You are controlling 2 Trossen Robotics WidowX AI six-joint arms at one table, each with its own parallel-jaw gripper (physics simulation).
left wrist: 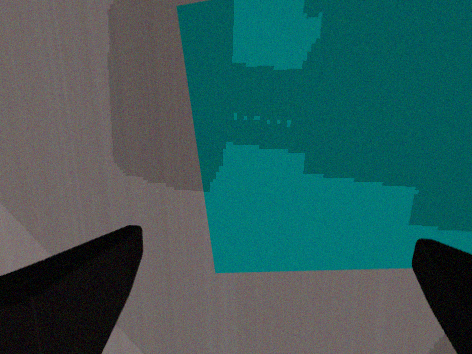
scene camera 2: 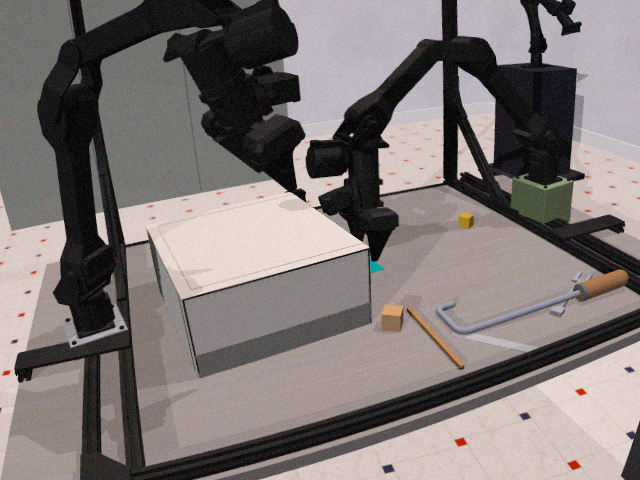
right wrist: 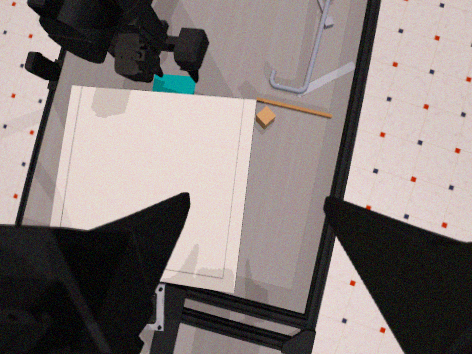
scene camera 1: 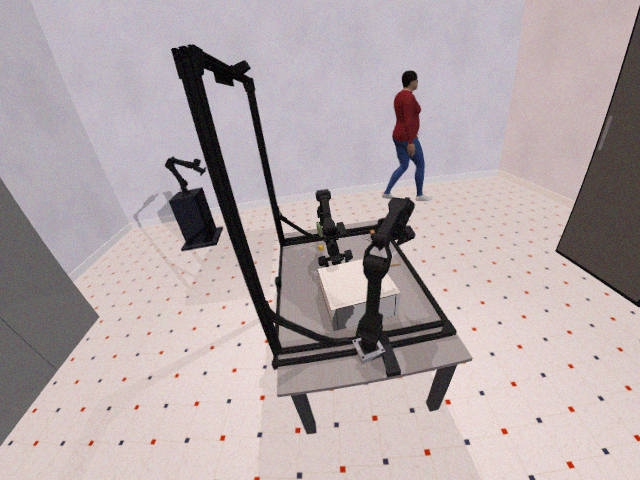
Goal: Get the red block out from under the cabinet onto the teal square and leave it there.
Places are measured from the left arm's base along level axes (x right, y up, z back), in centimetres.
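Pixels of known places: left gripper, fingertip midpoint: (left wrist: pixel 277 245) (right wrist: pixel 179 78); right gripper, fingertip midpoint: (scene camera 2: pixel 276 180) (right wrist: pixel 256 200); left arm's base at its link origin: (scene camera 2: pixel 543 179); right arm's base at its link origin: (scene camera 2: pixel 94 324) (scene camera 1: pixel 368 345).
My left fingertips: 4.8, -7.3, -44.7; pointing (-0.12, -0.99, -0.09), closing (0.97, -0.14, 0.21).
Observation:
For each thing: its middle in the pictures, then the offset to it from my left fingertips, as dx, dy, dz. "pt": a spot on its surface instead.
- white cabinet at the middle of its body: (scene camera 2: pixel 250 271) (right wrist: pixel 167 183) (scene camera 1: pixel 356 290) -1.4, +4.3, -23.8
- teal square at a spot on its surface: (left wrist: pixel 310 225) (scene camera 2: pixel 365 263) (right wrist: pixel 178 83) pt +1.1, -2.4, +0.4
- orange block at the middle of its body: (scene camera 2: pixel 392 318) (right wrist: pixel 265 118) -20.0, -1.0, -8.0
- thin orange stick at the middle of its body: (scene camera 2: pixel 433 336) (right wrist: pixel 293 107) -26.4, -2.1, -4.7
- hooked rod at the middle of its body: (scene camera 2: pixel 537 293) -28.6, -1.2, +16.6
- wooden handle at the middle of its body: (scene camera 2: pixel 600 285) -34.2, -0.7, +27.2
- yellow cube at the middle of its body: (scene camera 2: pixel 466 220) +3.0, -1.2, +28.5
The red block does not show in any view; the space under the cabinet is hidden. The white cabinet (scene camera 1: pixel 343 286) (scene camera 2: pixel 258 248) (right wrist: pixel 150 150) stands on the table. The teal square (scene camera 2: pixel 375 267) (left wrist: pixel 310 225) (right wrist: pixel 175 86) lies flat against its edge, partly hidden by it in scene camera 2 and the right wrist view. My left gripper (scene camera 2: pixel 368 246) (left wrist: pixel 277 245) is open and empty, pointing down low over the teal square's edge, beside the cabinet. My right gripper (right wrist: pixel 256 200) is open and empty, high above the cabinet's side.
An orange block (scene camera 2: pixel 391 317) (right wrist: pixel 265 116) and a thin orange stick (scene camera 2: pixel 434 336) (right wrist: pixel 295 108) lie near the cabinet's corner. A hooked rod (scene camera 2: pixel 516 313) with a wooden handle (scene camera 2: pixel 604 284) lies farther right. A yellow cube (scene camera 2: pixel 466 220) and a green block (scene camera 2: pixel 541 200) are behind.

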